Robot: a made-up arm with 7 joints. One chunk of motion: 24 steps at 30 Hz.
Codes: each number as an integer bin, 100 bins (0 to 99) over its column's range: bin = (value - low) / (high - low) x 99, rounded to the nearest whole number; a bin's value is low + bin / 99 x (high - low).
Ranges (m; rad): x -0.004..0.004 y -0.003..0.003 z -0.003..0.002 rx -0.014..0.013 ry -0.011..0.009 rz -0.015..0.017
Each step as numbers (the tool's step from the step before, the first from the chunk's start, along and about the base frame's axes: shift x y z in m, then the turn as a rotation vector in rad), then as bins.
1 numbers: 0.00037 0.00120 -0.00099 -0.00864 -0.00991 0.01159
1 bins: 54 69 40 20 5 82
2 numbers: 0.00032 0.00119 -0.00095 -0.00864 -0.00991 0.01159
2 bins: 53 69 41 20 5 82
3 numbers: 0.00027 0.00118 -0.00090 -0.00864 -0.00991 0.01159
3 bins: 53 69 42 20 5 82
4 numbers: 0.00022 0.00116 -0.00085 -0.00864 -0.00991 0.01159
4 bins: 52 69 43 20 5 82
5 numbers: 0.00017 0.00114 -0.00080 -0.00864 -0.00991 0.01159
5 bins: 52 68 44 20 5 82
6 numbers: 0.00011 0.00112 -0.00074 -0.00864 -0.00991 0.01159
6 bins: 51 68 45 20 5 82
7 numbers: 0.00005 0.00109 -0.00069 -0.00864 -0.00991 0.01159
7 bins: 50 67 46 20 5 82
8 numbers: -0.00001 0.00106 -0.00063 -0.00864 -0.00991 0.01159
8 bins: 49 67 47 20 5 82
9 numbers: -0.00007 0.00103 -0.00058 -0.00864 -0.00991 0.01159
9 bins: 49 66 48 20 5 82
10 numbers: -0.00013 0.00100 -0.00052 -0.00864 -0.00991 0.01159
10 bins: 48 66 49 20 5 82
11 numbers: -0.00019 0.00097 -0.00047 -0.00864 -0.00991 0.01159
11 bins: 47 66 50 20 5 82
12 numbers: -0.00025 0.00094 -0.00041 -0.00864 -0.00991 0.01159
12 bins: 46 65 51 20 5 82
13 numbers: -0.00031 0.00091 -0.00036 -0.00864 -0.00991 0.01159
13 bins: 46 65 52 20 5 82
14 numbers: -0.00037 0.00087 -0.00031 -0.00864 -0.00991 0.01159
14 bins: 45 64 53 20 5 82
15 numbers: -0.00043 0.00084 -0.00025 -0.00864 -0.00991 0.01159
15 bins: 44 63 54 20 5 82
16 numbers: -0.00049 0.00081 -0.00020 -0.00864 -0.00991 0.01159
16 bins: 43 63 55 20 5 82
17 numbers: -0.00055 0.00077 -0.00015 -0.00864 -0.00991 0.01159
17 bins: 43 62 56 20 5 82
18 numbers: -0.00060 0.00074 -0.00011 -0.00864 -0.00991 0.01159
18 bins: 42 62 57 20 5 82
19 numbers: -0.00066 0.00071 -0.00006 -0.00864 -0.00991 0.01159
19 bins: 41 61 58 20 5 82
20 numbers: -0.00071 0.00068 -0.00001 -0.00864 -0.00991 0.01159
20 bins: 41 61 59 20 5 82
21 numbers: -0.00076 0.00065 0.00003 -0.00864 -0.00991 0.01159
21 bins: 40 60 60 20 5 82
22 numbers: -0.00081 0.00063 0.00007 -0.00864 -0.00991 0.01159
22 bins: 39 60 61 20 5 82
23 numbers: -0.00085 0.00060 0.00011 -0.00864 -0.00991 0.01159
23 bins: 39 59 62 20 5 82
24 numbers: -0.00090 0.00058 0.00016 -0.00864 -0.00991 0.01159
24 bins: 38 59 63 20 5 82
